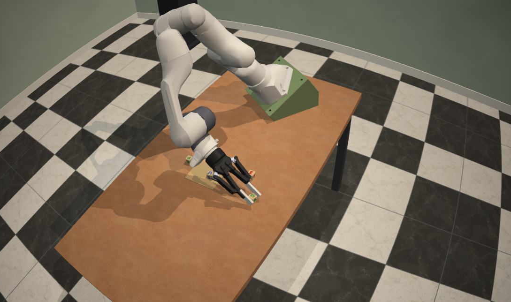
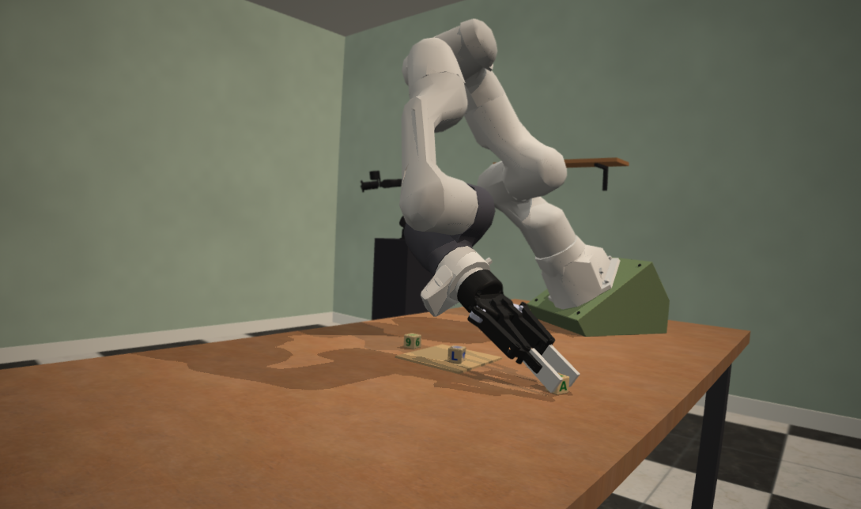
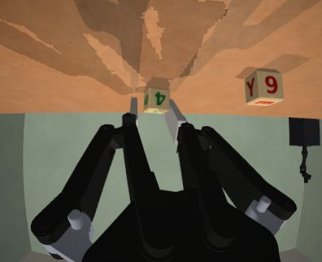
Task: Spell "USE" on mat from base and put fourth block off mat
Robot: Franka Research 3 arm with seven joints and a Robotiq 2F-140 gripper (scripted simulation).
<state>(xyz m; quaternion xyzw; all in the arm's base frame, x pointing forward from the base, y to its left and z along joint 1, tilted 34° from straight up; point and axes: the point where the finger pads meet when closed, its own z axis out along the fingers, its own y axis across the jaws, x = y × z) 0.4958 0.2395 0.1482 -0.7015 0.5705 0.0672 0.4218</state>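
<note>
Now: the S block 1 cm to the left of my hand and 2 cm below it. The rest, counted from my hand: U block: 2 cm behind, 19 cm to the right, 2 cm below; E block: 10 cm behind, 5 cm to the right, 2 cm below; mat: 4 cm behind, 22 cm to the right, 3 cm below.
</note>
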